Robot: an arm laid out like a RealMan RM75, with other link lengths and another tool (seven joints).
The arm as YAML. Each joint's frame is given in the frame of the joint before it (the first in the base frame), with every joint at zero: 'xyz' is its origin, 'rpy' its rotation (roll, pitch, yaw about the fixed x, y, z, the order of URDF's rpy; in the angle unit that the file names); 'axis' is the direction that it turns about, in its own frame. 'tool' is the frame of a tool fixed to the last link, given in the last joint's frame.
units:
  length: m
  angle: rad
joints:
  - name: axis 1
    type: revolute
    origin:
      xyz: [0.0, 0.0, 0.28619]
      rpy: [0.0, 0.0, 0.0]
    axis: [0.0, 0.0, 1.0]
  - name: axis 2
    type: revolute
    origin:
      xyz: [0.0, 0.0, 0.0]
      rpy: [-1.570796, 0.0, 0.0]
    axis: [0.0, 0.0, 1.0]
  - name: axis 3
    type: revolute
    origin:
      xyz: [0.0, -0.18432, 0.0]
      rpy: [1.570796, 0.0, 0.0]
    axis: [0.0, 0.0, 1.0]
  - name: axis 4
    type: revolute
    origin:
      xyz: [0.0, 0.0, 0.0]
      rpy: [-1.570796, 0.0, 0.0]
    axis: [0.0, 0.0, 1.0]
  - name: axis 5
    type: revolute
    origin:
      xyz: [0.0, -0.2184, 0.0]
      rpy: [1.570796, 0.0, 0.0]
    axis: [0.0, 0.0, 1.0]
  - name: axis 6
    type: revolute
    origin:
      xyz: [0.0, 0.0, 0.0]
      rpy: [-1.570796, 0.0, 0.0]
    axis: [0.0, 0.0, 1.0]
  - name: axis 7
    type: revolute
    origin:
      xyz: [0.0, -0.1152, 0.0]
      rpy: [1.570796, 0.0, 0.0]
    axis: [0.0, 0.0, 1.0]
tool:
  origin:
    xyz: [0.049, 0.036, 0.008]
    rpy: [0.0, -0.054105, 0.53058]
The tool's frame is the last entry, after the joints.
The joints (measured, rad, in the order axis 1, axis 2, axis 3, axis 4, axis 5, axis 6, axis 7), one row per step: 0.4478 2.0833 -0.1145 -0.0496 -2.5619 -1.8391 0.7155; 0.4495 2.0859 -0.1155 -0.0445 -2.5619 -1.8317 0.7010; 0.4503 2.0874 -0.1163 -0.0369 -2.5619 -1.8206 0.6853; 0.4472 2.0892 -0.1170 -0.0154 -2.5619 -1.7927 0.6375; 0.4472 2.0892 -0.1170 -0.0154 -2.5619 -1.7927 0.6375; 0.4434 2.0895 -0.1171 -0.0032 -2.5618 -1.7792 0.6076; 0.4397 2.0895 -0.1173 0.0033 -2.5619 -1.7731 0.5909; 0.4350 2.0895 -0.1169 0.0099 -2.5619 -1.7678 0.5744; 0.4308 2.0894 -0.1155 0.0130 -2.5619 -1.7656 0.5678; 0.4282 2.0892 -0.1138 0.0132 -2.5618 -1.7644 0.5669; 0.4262 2.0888 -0.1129 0.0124 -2.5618 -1.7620 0.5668; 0.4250 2.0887 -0.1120 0.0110 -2.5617 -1.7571 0.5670; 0.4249 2.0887 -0.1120 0.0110 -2.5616 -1.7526 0.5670
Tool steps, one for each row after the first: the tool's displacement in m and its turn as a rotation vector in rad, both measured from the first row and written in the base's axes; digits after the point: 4 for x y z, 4 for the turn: -0.0006 0.0003 -0.0023 0.0080 -0.0019 0.0082; -0.0009 0.0006 -0.0049 0.0171 -0.0060 0.0144; -0.0008 0.0003 -0.0113 0.0466 -0.0169 0.0298; -0.0008 0.0003 -0.0113 0.0466 -0.0169 0.0298; -0.0005 -0.0002 -0.0146 0.0653 -0.0221 0.0392; -0.0001 -0.0010 -0.0162 0.0755 -0.0243 0.0436; 0.0002 -0.0019 -0.0178 0.0858 -0.0256 0.0468; 0.0005 -0.0028 -0.0185 0.0907 -0.0256 0.0450; 0.0009 -0.0031 -0.0185 0.0929 -0.0263 0.0416; 0.0016 -0.0032 -0.0185 0.0945 -0.0295 0.0385; 0.0025 -0.0030 -0.0186 0.0965 -0.0351 0.0351; 0.0029 -0.0028 -0.0189 0.0972 -0.0392 0.0334
